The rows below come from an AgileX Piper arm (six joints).
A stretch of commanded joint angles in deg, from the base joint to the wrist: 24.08, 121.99, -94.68, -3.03, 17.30, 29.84; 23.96, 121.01, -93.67, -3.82, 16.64, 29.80; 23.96, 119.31, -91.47, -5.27, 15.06, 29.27; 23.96, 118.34, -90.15, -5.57, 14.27, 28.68; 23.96, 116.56, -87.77, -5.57, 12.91, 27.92; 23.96, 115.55, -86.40, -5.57, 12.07, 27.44; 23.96, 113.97, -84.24, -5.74, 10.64, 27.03; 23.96, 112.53, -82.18, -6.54, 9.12, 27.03; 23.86, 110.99, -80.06, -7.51, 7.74, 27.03; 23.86, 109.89, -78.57, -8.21, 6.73, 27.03; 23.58, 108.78, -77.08, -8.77, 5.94, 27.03; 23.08, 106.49, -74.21, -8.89, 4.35, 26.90; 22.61, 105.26, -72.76, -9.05, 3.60, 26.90; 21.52, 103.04, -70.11, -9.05, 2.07, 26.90; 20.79, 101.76, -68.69, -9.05, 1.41, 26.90
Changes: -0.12, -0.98, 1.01, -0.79, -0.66, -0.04; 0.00, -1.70, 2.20, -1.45, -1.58, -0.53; 0.00, -0.97, 1.32, -0.30, -0.79, -0.59; 0.00, -1.78, 2.38, 0.00, -1.36, -0.76; 0.00, -1.01, 1.37, 0.00, -0.84, -0.48; 0.00, -1.58, 2.16, -0.17, -1.43, -0.41; 0.00, -1.44, 2.06, -0.80, -1.52, 0.00; -0.10, -1.54, 2.12, -0.97, -1.38, 0.00; 0.00, -1.10, 1.49, -0.70, -1.01, 0.00; -0.28, -1.11, 1.49, -0.56, -0.79, 0.00; -0.50, -2.29, 2.87, -0.12, -1.59, -0.13; -0.47, -1.23, 1.45, -0.16, -0.75, 0.00; -1.09, -2.22, 2.65, 0.00, -1.53, 0.00; -0.73, -1.28, 1.42, 0.00, -0.66, 0.00
